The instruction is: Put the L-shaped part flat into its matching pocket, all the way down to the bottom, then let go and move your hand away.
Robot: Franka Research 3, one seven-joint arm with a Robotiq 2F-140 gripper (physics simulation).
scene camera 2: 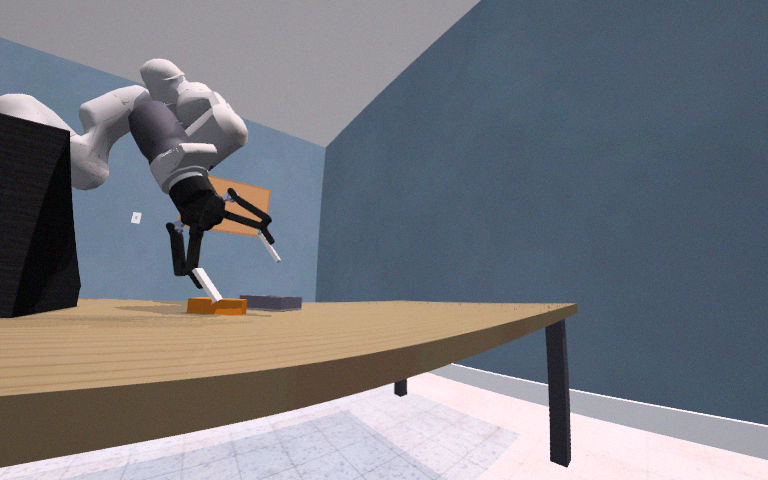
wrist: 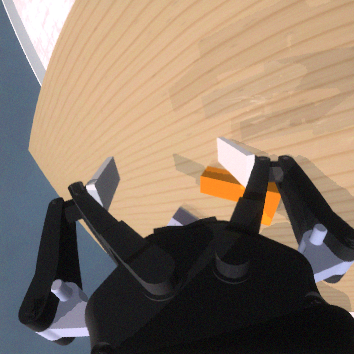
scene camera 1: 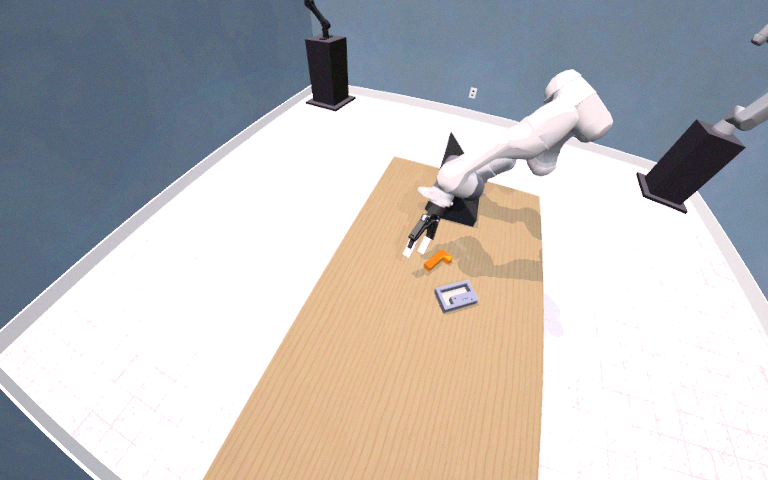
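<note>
The orange L-shaped part lies flat on the table, outside the pocket. The grey-lilac pocket block lies apart from it, with its L-shaped pocket facing up and showing in scene camera 1. My gripper is wide open, tilted, with nothing between its fingers. One white fingertip is low by the part and overlaps it in scene camera 2 and the wrist view; whether they touch is unclear. The other fingertip is higher, away from the part. The gripper body hides most of the block in the wrist view.
The wooden table carries both objects. The dark arm mount stands behind the gripper. Dark pedestals stand on the floor beyond the table.
</note>
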